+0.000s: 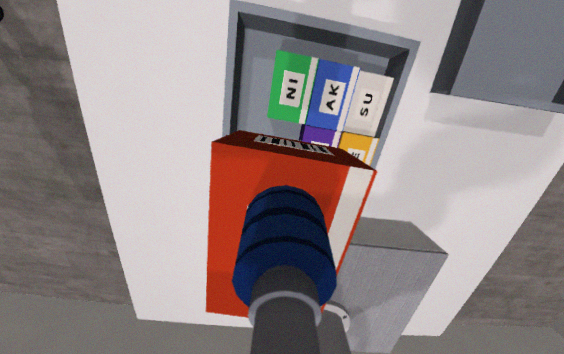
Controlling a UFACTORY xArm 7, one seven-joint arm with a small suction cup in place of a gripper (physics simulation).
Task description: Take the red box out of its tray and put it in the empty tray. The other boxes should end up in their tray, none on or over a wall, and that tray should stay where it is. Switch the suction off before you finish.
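Frame: origin at the arm's base, x right, y back, z down, level; metres.
Where they show: hand at its tool point: (284,207).
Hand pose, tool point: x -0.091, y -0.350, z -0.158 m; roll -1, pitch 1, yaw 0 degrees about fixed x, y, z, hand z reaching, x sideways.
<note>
Each offset is from my tool point to the top centre of the thing. "*": to the spot under its first point. Level surfaces: height alone.
My suction cup (285,220) is on the upper face of the red box {dy +0.017, dx -0.002, dz -0.011 m} (227,200) and holds it raised above the table, in front of the near part of its tray {dy -0.036, dx +0.041, dz +0.201 m} (320,24). In that tray stand a green box {dy -0.067, dx +0.012, dz +0.203 m} (276,102) marked NI, a blue box {dy -0.060, dx +0.069, dz +0.202 m} (315,115) marked AK and a white box {dy -0.053, dx +0.126, dz +0.215 m} (352,122) marked SU. A purple box {dy +0.025, dx +0.059, dz +0.205 m} (316,134) and a yellow box {dy +0.032, dx +0.116, dz +0.200 m} (367,145) are partly hidden behind the red box. The other tray {* dy -0.144, dx +0.361, dz +0.248 m} (510,55) shows in part at the top right, with no box on the visible part of its floor.
A grey block (395,275) stands at the lower right, partly behind the red box. The white table top {dz +0.251 m} (150,175) has its left edge left of the tray and its near edge at the bottom. A strip of table separates the two trays.
</note>
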